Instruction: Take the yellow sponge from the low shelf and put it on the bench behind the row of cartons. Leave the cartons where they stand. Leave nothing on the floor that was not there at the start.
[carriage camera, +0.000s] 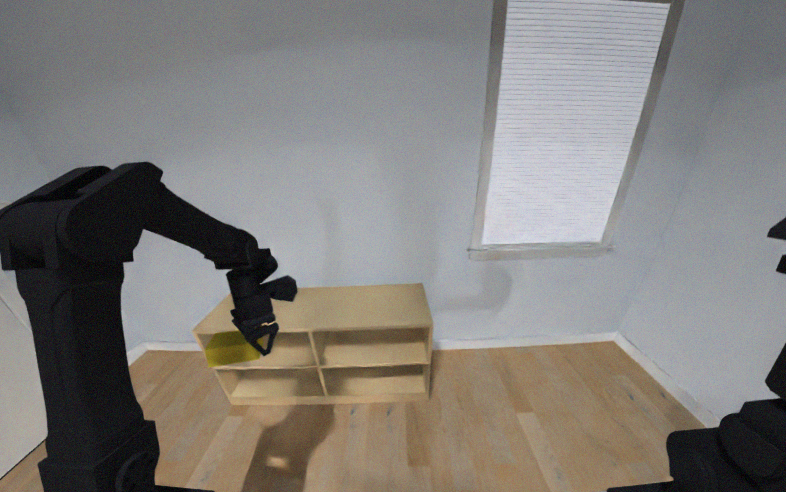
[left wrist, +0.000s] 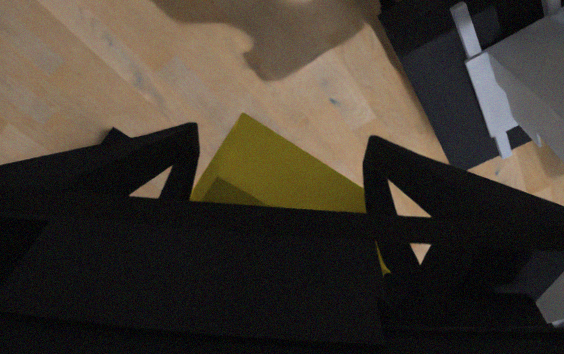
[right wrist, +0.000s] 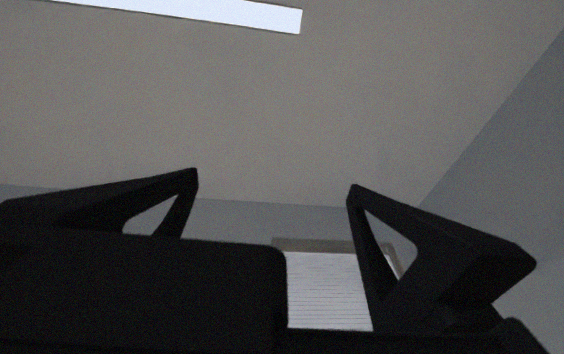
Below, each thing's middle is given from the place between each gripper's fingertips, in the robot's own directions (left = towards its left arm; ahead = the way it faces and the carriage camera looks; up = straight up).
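My right gripper is 250 mm short of the yellow sponge (carriage camera: 224, 348), 730 mm to the right of it and 420 mm above it.
My left hand, meanwhile, is 3 cm below the yellow sponge, 2 cm past it and 4 cm to the right of it. By its middle, the yellow sponge is nearer to my left hand than to my right gripper.
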